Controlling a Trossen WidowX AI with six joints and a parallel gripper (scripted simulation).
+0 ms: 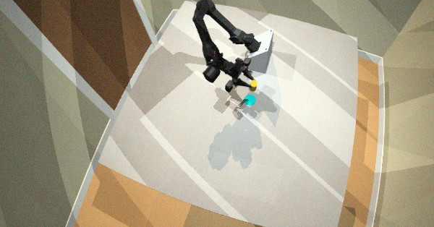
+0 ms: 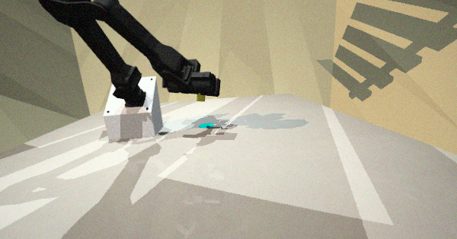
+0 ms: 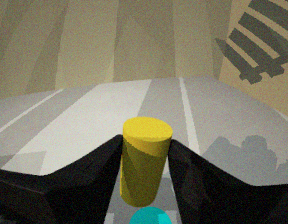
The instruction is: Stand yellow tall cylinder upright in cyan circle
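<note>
My gripper tip is now 1 cm short of the cyan circle, 1 cm to the left of it and 15 cm above it. Also, from my gripper tip: yellow tall cylinder 2 cm below.
</note>
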